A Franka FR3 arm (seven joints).
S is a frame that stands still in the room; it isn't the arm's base.
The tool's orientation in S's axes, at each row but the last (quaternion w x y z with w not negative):
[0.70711, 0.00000, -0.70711, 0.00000]
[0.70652, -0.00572, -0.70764, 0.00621]
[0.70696, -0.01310, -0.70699, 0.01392]
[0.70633, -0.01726, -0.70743, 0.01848]
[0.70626, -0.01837, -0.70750, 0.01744]
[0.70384, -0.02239, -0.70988, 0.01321]
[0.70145, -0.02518, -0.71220, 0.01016]
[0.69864, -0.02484, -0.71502, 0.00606]
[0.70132, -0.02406, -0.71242, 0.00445]
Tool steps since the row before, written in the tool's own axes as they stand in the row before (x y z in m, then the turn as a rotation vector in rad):
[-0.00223, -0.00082, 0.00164, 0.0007, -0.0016, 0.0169]
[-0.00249, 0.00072, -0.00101, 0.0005, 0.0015, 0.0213]
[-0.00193, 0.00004, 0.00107, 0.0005, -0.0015, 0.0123]
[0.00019, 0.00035, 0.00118, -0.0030, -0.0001, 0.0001]
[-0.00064, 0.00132, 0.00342, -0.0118, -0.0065, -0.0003]
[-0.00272, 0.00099, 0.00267, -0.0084, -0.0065, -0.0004]
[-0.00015, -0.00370, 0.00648, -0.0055, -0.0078, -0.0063]
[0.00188, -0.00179, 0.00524, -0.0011, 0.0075, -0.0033]
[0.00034, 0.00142, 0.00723, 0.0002, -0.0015, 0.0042]
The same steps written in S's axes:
[-0.00164, -0.00082, -0.00223, -0.0169, -0.0016, 0.0007]
[0.00101, 0.00068, -0.00250, -0.0213, 0.0015, 0.0004]
[-0.00107, -0.00004, -0.00193, -0.0123, -0.0015, 0.0006]
[-0.00118, 0.00036, 0.00017, -0.0001, -0.0003, -0.0030]
[-0.00342, 0.00129, -0.00071, 0.0003, -0.0071, -0.0115]
[-0.00263, 0.00089, -0.00279, 0.0004, -0.0069, -0.0081]
[-0.00656, -0.00357, -0.00007, 0.0062, -0.0082, -0.0050]
[-0.00533, -0.00157, 0.00183, 0.0035, 0.0074, -0.0013]
[-0.00719, 0.00163, 0.00017, -0.0042, -0.0014, 0.0002]

